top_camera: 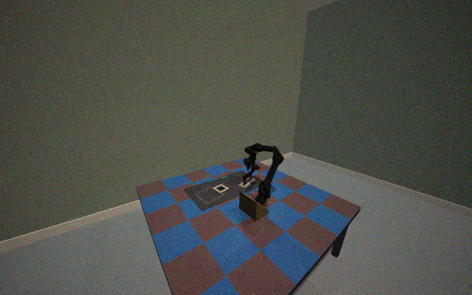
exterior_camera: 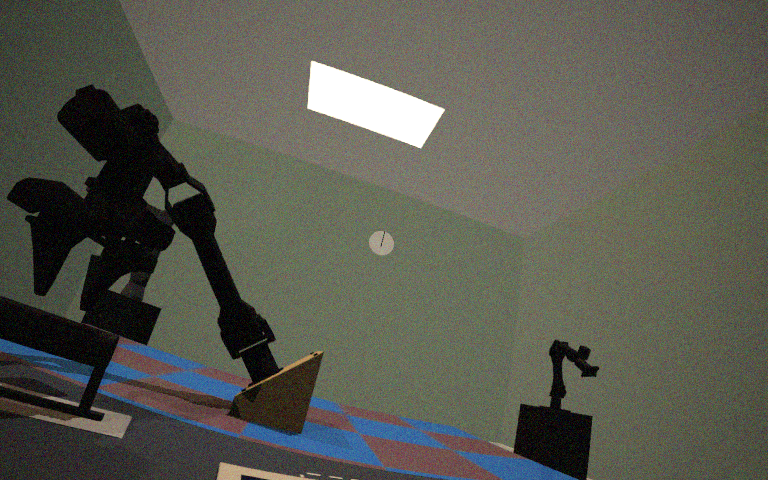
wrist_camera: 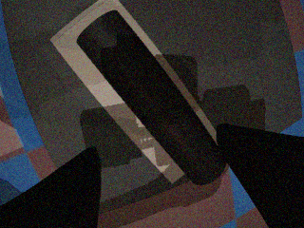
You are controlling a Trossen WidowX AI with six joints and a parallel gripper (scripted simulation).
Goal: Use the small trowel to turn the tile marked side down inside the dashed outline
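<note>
The dark mat lies 4 cm ahead of my gripper tip, 22 cm to the left of it and 12 cm below it. The rest, counted from my gripper tip: tile (3 cm ahead, 28 cm to the left, 10 cm below); then thin green stick (18 cm ahead, 21 cm to the left, 10 cm below).
</note>
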